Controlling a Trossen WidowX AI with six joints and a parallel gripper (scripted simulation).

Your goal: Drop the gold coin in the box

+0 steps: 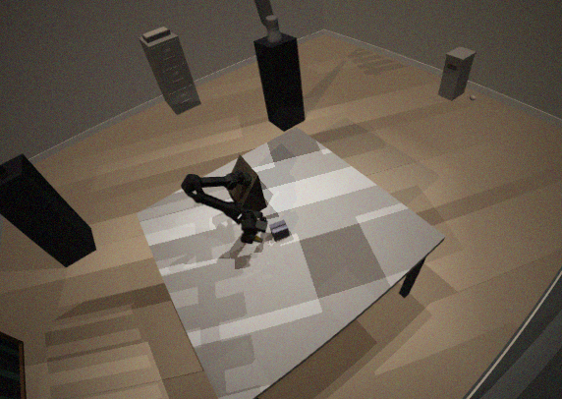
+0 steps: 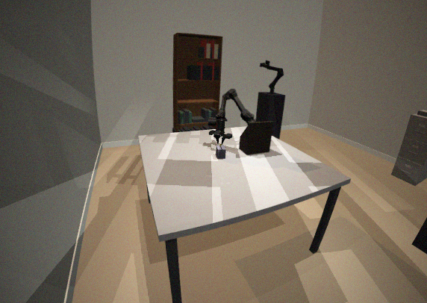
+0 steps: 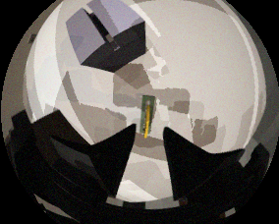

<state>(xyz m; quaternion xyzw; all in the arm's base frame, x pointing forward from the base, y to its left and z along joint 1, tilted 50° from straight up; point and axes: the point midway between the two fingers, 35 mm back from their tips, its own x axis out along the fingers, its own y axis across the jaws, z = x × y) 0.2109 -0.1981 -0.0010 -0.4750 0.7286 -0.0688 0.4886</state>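
Now: the gold coin 2 cm below my gripper tip.
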